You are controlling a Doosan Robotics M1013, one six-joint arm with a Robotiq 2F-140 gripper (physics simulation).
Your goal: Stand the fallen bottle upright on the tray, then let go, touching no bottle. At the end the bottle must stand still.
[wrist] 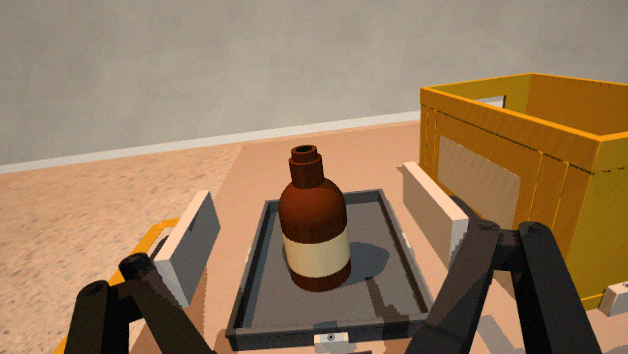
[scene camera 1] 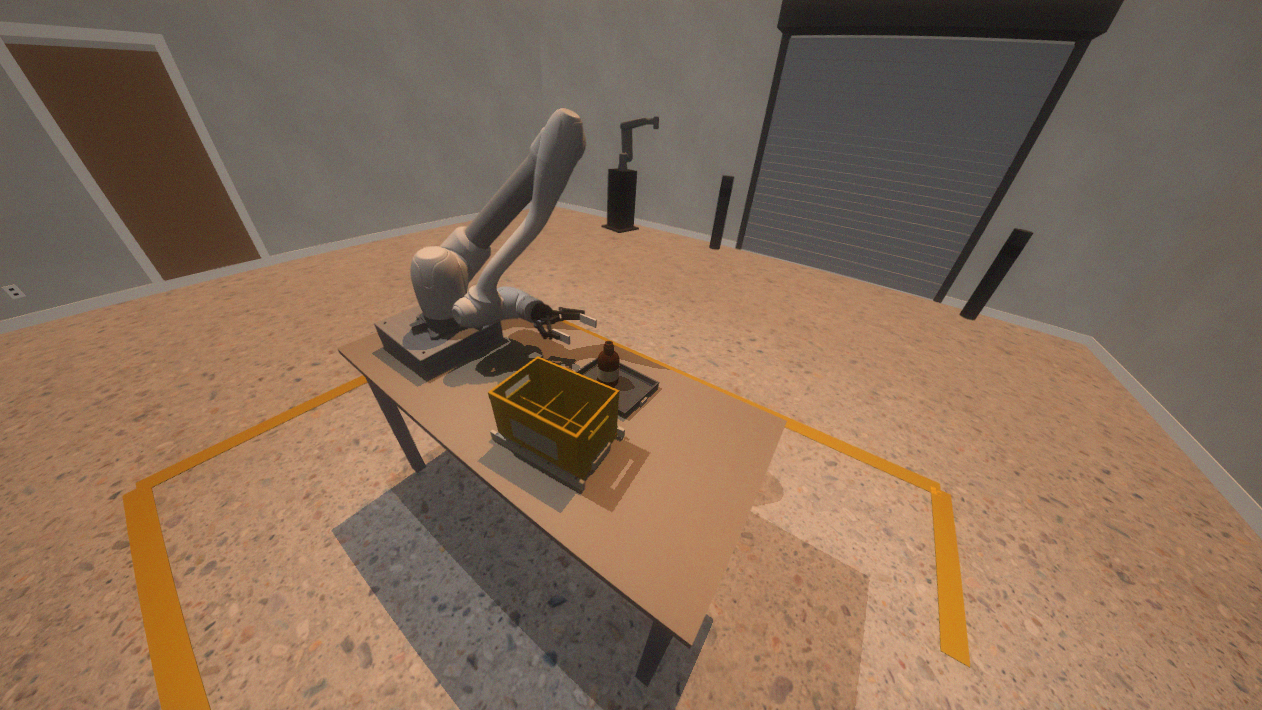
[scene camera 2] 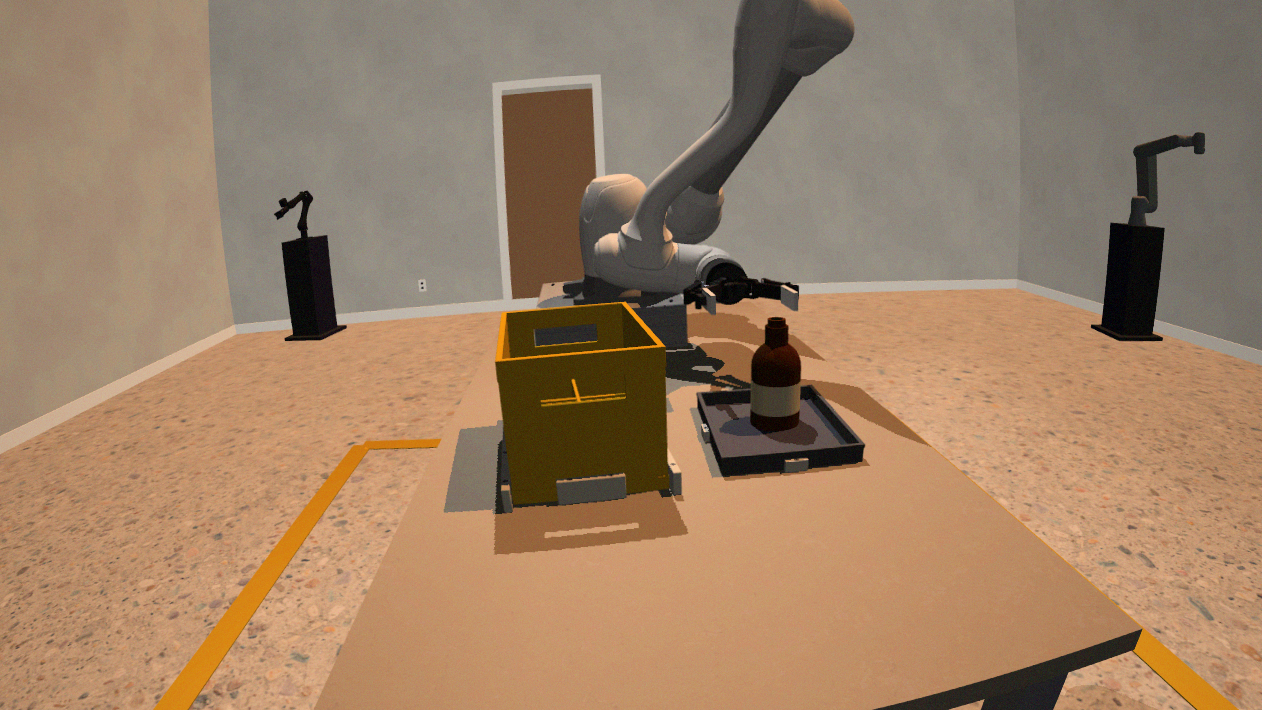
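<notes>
A brown bottle with a cream label stands upright on the dark tray, inside its low rim. My gripper is open wide with nothing between its fingers. It is on the robot-base side of the tray, apart from the bottle and higher than the tray. In the wrist view the bottle shows beyond the fingertips, in the gap between the two pale pads.
A yellow crate with inner dividers stands beside the tray, held by pale corner brackets on the table. The robot's base block stands at the table's far end. Small pale clips sit on the tray's outer sides.
</notes>
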